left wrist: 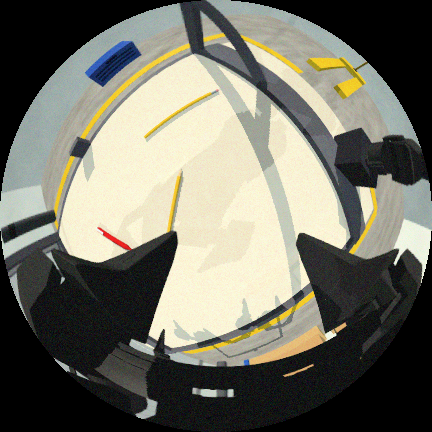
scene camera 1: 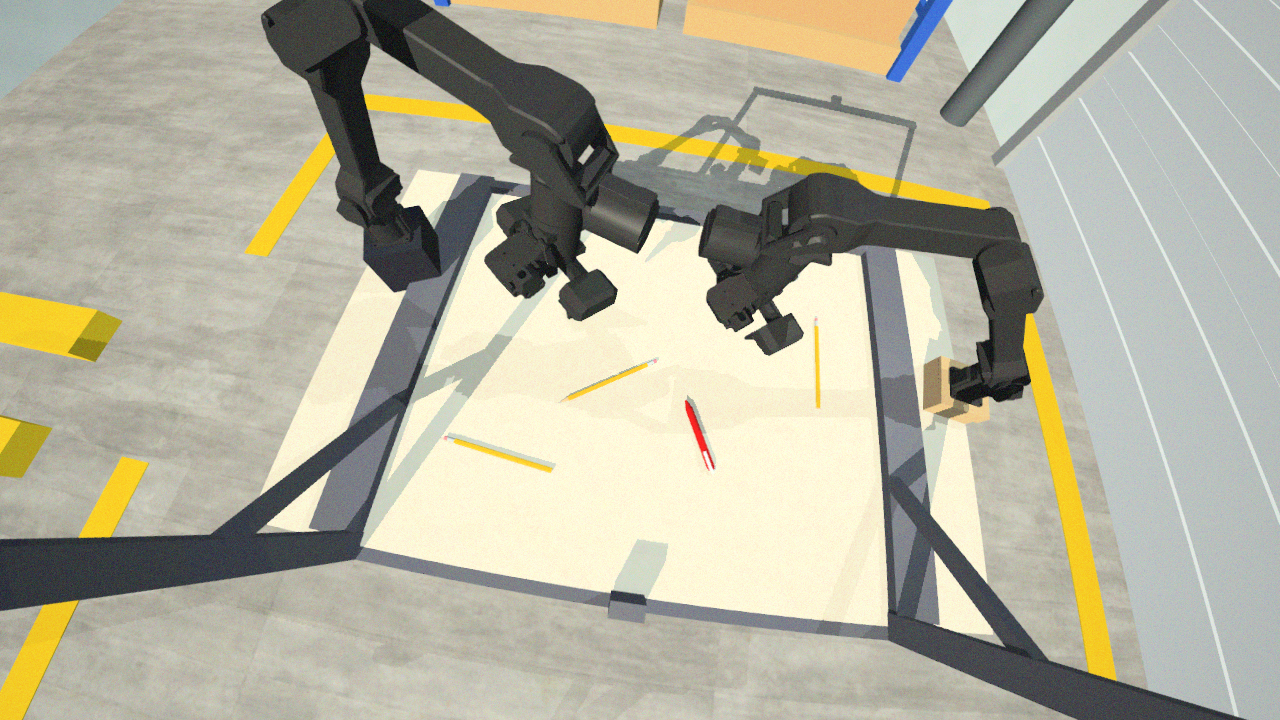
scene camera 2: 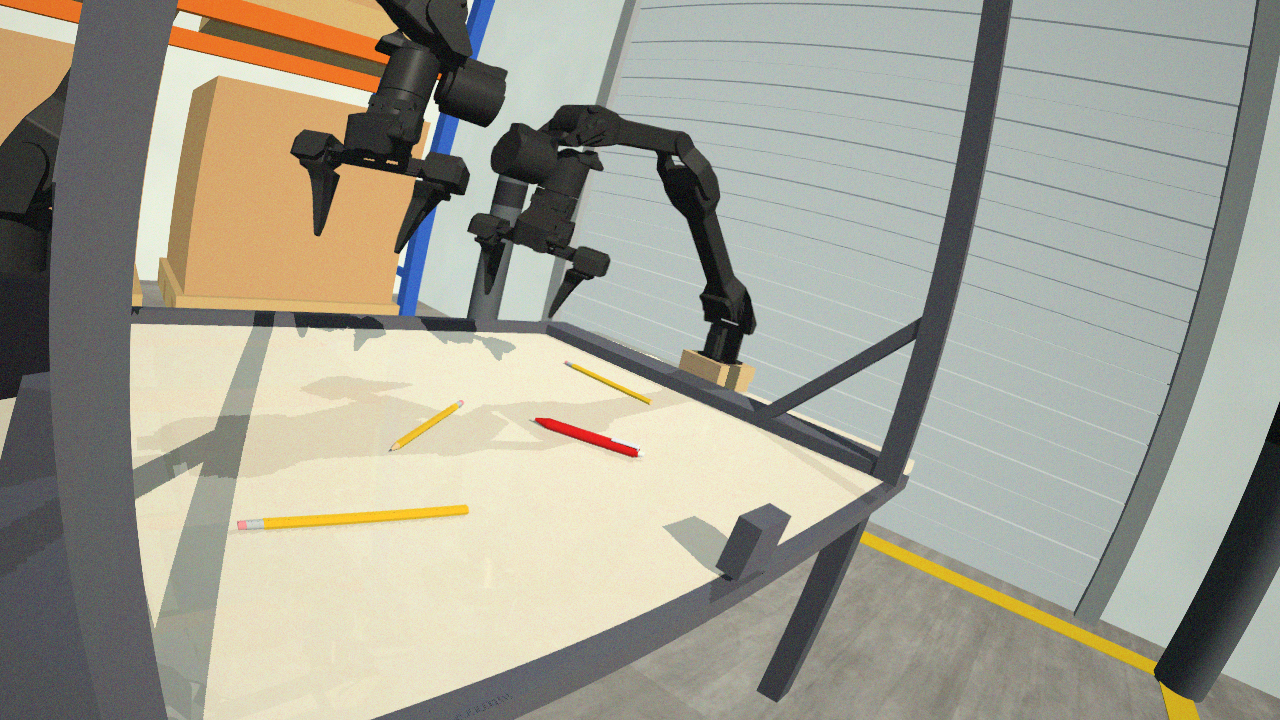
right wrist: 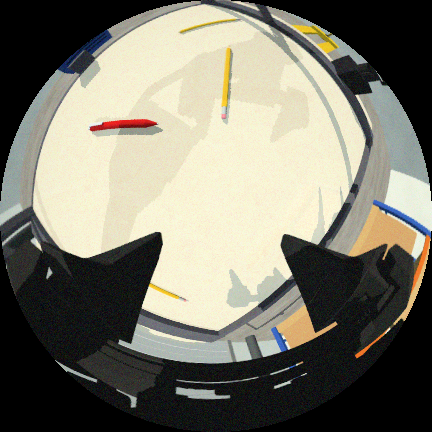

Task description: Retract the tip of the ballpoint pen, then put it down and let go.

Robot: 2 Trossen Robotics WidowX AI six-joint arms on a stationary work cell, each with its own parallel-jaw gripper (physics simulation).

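Frame: origin at the left arm's base, x ahead, y left, z up, level; centimetres.
Seen in the pictures: left gripper, fingertip midpoint: (left wrist: 240, 238) (scene camera 1: 552, 294) (scene camera 2: 355, 244); right gripper, fingertip midpoint: (scene camera 2: 517, 305) (right wrist: 224, 240); left arm's base, link origin: (left wrist: 370, 157) (scene camera 1: 392, 231) (scene camera 2: 15, 271); right arm's base, link origin: (scene camera 1: 965, 386) (scene camera 2: 719, 358).
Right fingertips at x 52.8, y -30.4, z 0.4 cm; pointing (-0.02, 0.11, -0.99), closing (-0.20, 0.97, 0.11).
Note:
Pixels of each thing's top centre, then the offset from my right fingertips to it. Level surfaces: height alone.
- red ballpoint pen, top centre: (scene camera 2: 588, 428) (right wrist: 114, 122) (scene camera 1: 699, 434) (left wrist: 109, 239) dx -9.3, dy -16.1, dz -9.5 cm
- pale table, surface height: dz -11.0 cm
- dark block, top centre: (scene camera 2: 764, 513) (scene camera 1: 627, 610) (left wrist: 72, 146) dx -27.9, dy -37.0, dz -5.3 cm
A red ballpoint pen (scene camera 1: 699, 435) (scene camera 2: 586, 437) (left wrist: 115, 239) (right wrist: 125, 124) lies on the pale table (scene camera 1: 501, 519) (scene camera 2: 537, 573). A small grey point shows at its tapered end in scene camera 2; its other end has a white part. My left gripper (scene camera 2: 358, 242) (left wrist: 240, 238) is open and empty, high above the table's back part. My right gripper (scene camera 2: 520, 302) (right wrist: 224, 240) is open and empty, above the table behind the pen in scene camera 1. In the left wrist view, the left finger's edge meets the pen's tapered end and hides its tip.
Three yellow pencils lie on the table: one (scene camera 1: 611, 380) (scene camera 2: 426, 426) left of the pen, one (scene camera 1: 501, 453) (scene camera 2: 358, 517) farther left, one (scene camera 1: 817, 367) (scene camera 2: 608, 383) to the right. A dark block (scene camera 1: 627, 604) (scene camera 2: 753, 541) sits on the front edge. Dark frame bars run along the sides.

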